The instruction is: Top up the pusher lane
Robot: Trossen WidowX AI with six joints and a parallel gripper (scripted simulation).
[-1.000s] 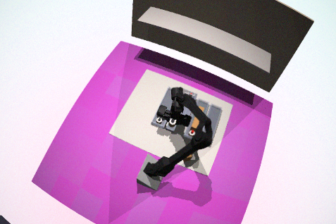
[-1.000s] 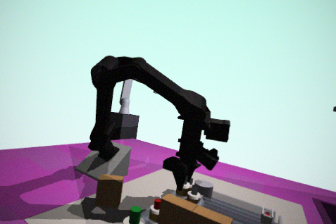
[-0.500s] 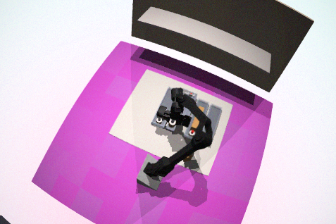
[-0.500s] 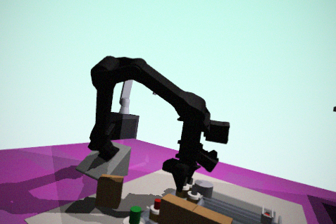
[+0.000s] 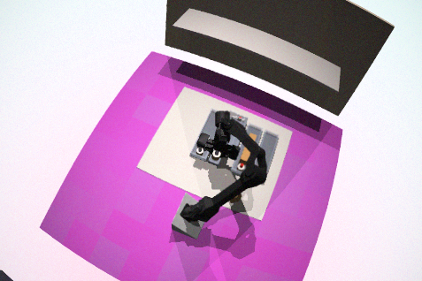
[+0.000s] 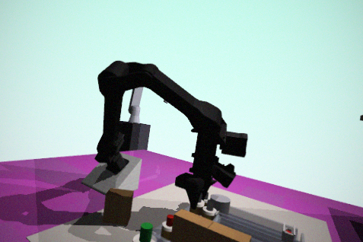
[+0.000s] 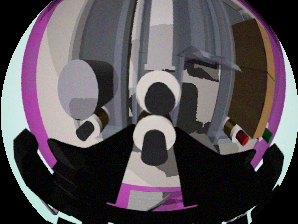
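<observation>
My gripper tip is now 30 mm short of the grey cylinder, 80 mm to the right of it and 10 mm above it. Round my gripper tip: grey lane unit: 140 mm ahead, 10 mm to the right, 20 mm below; pusher plate: 150 mm ahead, 20 mm to the right, 10 mm above.
</observation>
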